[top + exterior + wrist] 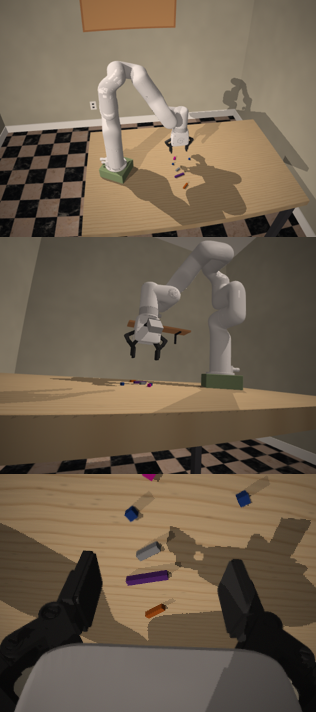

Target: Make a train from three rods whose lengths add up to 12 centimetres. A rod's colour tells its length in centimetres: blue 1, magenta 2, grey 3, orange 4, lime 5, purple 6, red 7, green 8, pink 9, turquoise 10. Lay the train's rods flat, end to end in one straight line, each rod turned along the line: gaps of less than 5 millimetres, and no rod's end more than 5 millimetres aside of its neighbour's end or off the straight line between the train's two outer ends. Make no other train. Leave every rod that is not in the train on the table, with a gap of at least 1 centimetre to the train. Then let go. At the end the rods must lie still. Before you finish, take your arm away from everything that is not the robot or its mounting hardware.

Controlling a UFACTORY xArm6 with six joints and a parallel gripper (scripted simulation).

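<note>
My hand is 30 mm short of the orange rod, 190 mm to the left of it and 100 mm above it. Also, from my hand: grey rod 60 mm to the right, 100 mm below; magenta rod 20 mm behind, 30 mm to the left, 100 mm below; purple rod 110 mm to the right, 100 mm below.
</note>
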